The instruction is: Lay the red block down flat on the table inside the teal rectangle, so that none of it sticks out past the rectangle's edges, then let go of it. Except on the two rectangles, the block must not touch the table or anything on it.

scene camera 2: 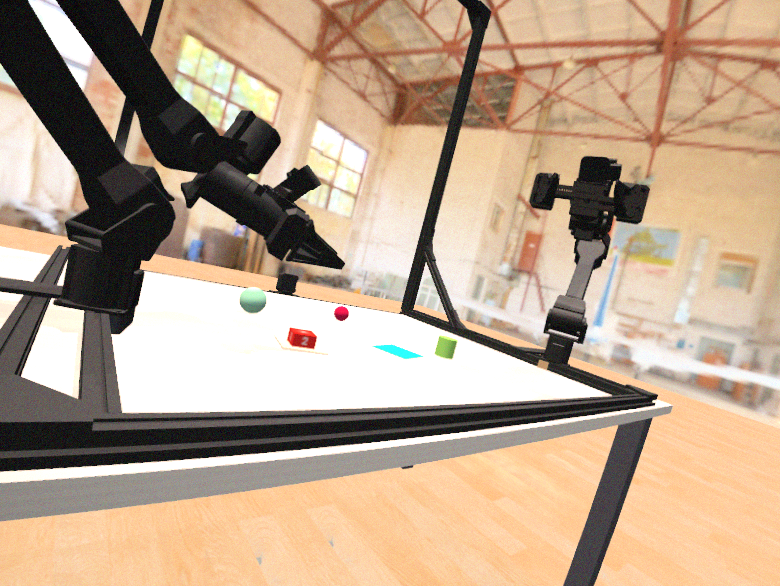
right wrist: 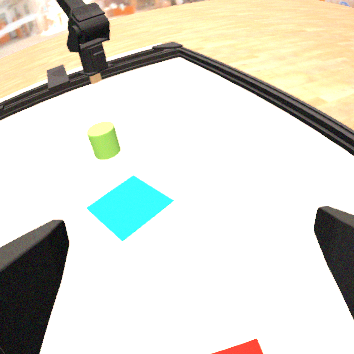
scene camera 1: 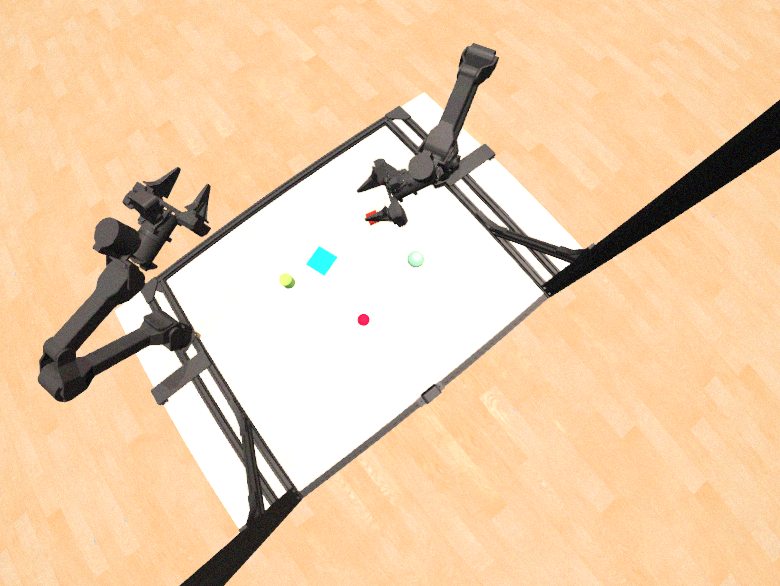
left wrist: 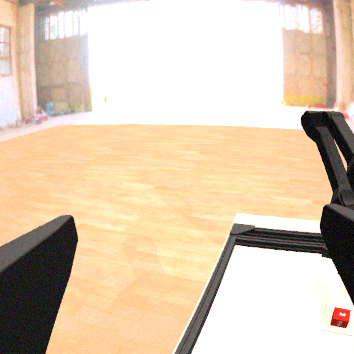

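Where they show: left gripper, fingertip midpoint: [scene camera 2: 584, 179] [scene camera 1: 194, 175] [left wrist: 202, 223]; right gripper, fingertip midpoint: [scene camera 2: 339, 261] [right wrist: 194, 227] [scene camera 1: 360, 205]; left arm's base, origin of the base link: [scene camera 2: 554, 362] [right wrist: 95, 69] [scene camera 1: 183, 338]; right arm's base, origin of the base link: [scene camera 2: 97, 305] [scene camera 1: 440, 173].
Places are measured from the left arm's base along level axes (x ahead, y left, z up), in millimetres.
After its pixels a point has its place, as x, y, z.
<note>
The red block [scene camera 1: 372, 222] @[562, -282, -3] [scene camera 2: 301, 338] @[591, -264, -6] [left wrist: 340, 317] @[569, -268, 0] [right wrist: 240, 347] @[569, -263, 0] rests on a pale rectangle [scene camera 2: 308, 350] @[588, -249, -18], with a white 2 on its faces. The flat teal rectangle [scene camera 1: 322, 260] @[395, -216, -18] [scene camera 2: 397, 351] @[399, -213, -18] [right wrist: 131, 207] @[401, -215, -18] is bare. My right gripper [scene camera 1: 362, 204] @[547, -267, 109] [scene camera 2: 340, 263] @[547, -267, 109] [right wrist: 194, 227] @[547, -267, 109] is open and empty, above the table; in scene camera 1 one finger covers part of the block, and in scene camera 2 it hangs higher than the block. My left gripper [scene camera 1: 193, 177] @[350, 1, 327] [scene camera 2: 588, 196] [left wrist: 202, 223] @[350, 1, 327] is open and empty, high up, away from the block.
A green cylinder [scene camera 1: 286, 280] @[290, -174, 16] [scene camera 2: 445, 347] @[309, -163, 1] [right wrist: 104, 141] @[308, -176, 6] stands near the teal rectangle. A pale green ball [scene camera 1: 415, 258] @[519, -448, 26] [scene camera 2: 252, 299] @[541, -431, 8] and a crimson ball [scene camera 1: 363, 319] @[308, -413, 12] [scene camera 2: 341, 313] @[322, -401, -1] are on the table. A black frame [scene camera 1: 271, 195] @[487, 34, -2] [scene camera 2: 372, 409] @[721, -62, 1] runs round the table top.
</note>
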